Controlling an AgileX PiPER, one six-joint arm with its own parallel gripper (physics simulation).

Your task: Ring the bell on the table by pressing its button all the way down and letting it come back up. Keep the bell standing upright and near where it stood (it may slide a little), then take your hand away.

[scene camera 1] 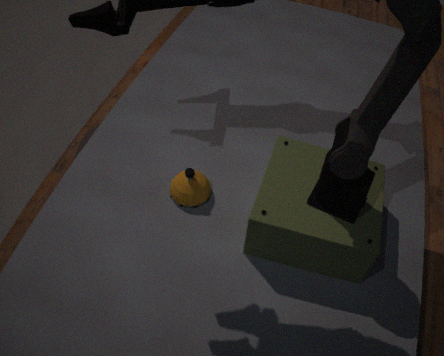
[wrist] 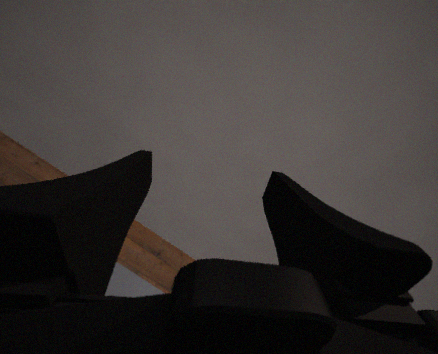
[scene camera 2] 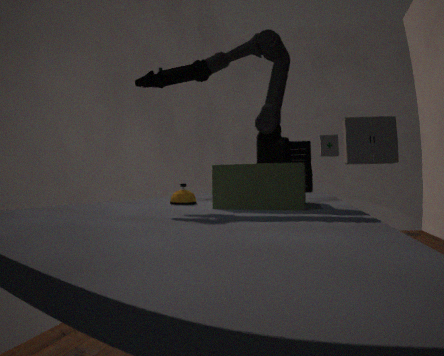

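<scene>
The bell is a yellow dome (scene camera 1: 190,191) (scene camera 2: 183,197) with a black button (scene camera 1: 189,173) (scene camera 2: 183,185) on top. It stands upright on the table, and its button is up. My gripper (wrist: 211,176) is open, with its two dark fingers wide apart and bare wall between them in the wrist view. In the scene camera 2 view the gripper (scene camera 2: 137,83) is high above the table, up and to the left of the bell, pointing nearly level and slightly down. It touches nothing. The bell does not show in the wrist view.
A green block (scene camera 1: 300,185) (scene camera 2: 258,186) carries the arm's base, to the right of the bell in both scene views. The grey table (scene camera 1: 125,260) (scene camera 2: 200,280) has shadows of the arm across it. A cabinet (scene camera 2: 371,140) hangs on the back wall.
</scene>
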